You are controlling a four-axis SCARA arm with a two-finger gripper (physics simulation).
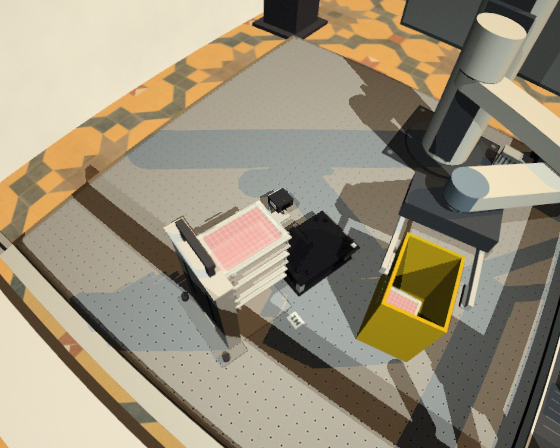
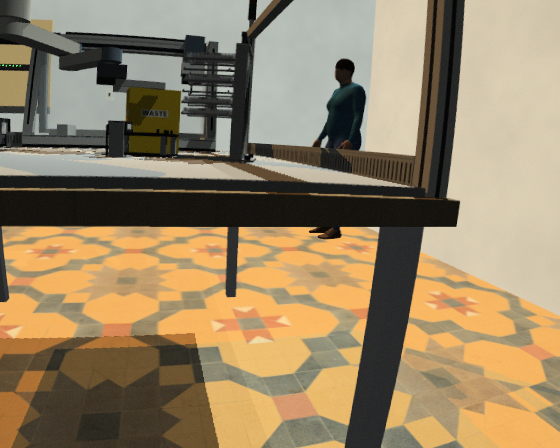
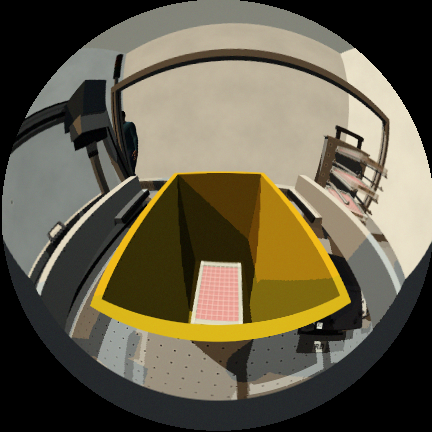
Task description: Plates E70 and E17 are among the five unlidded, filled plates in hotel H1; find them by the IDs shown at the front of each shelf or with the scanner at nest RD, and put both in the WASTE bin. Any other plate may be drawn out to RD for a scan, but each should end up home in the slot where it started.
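Places are measured from the arm's base along level axes (x ahead, y left, z up), in metres.
Where they show: gripper, fingertip midpoint: [image 1: 425, 289] [image 2: 160, 89] [image 3: 217, 180]; arm's base, link origin: [image 1: 442, 151].
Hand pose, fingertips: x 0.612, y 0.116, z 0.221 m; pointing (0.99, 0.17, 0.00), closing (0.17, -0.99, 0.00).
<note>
Each offset is from my fingertips to the top centre of the thing. "pt": to the spot under its first point.
The yellow WASTE bin {dz -0.009, dx -0.024, dy -0.006 m} [image 1: 395, 332] [image 2: 167, 102] [image 3: 215, 332] stands upright and open at the top. A white-rimmed plate with a pink grid {dz -0.188, dx -0.024, dy -0.005 m} [image 1: 404, 301] [image 3: 218, 294] lies inside, low in the bin. My gripper [image 1: 427, 282] [image 2: 150, 85] [image 3: 217, 180] is open and empty above the bin, its fingers spread to either side of the opening. Hotel H1 [image 1: 220, 285] [image 2: 240, 100] [image 3: 326, 162] holds several plates stacked at its shelves; a pink-filled plate {dz +0.060, dx +0.133, dy -0.287 m} [image 1: 245, 237] is on top. The shelf IDs are not readable. Nest RD [image 1: 320, 250] [image 3: 342, 295] holds no plate.
A small black box-shaped device {dz -0.125, dx -0.087, dy -0.365 m} [image 1: 280, 200] stands beside the nest, close to the hotel. A small white label {pt dz -0.208, dx +0.107, dy -0.177 m} [image 1: 295, 320] lies on the perforated deck in front of the hotel. A person [image 2: 345, 110] [image 3: 130, 142] stands beyond the bench.
</note>
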